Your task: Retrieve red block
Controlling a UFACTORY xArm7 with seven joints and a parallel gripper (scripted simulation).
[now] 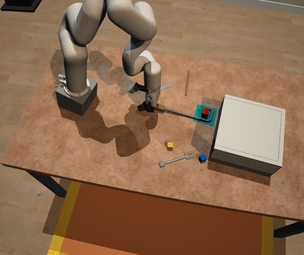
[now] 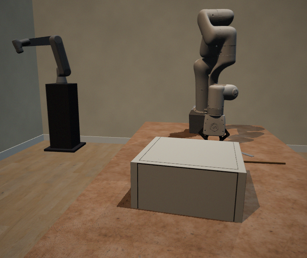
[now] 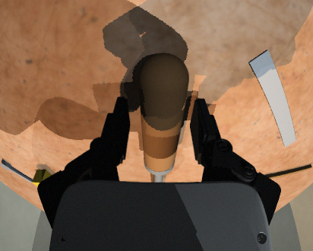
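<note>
My gripper is now 2 cm short of the flat grey strip, 12 cm to the right of it and 3 cm above it. From my hand the other things lie so: thin wooden stick (16 cm ahead, 19 cm to the left, 2 cm below); then yellow cube (12 cm ahead, 21 cm to the right, 1 cm below); then grey hook tool (14 cm ahead, 2 cm to the left, 1 cm below).
</note>
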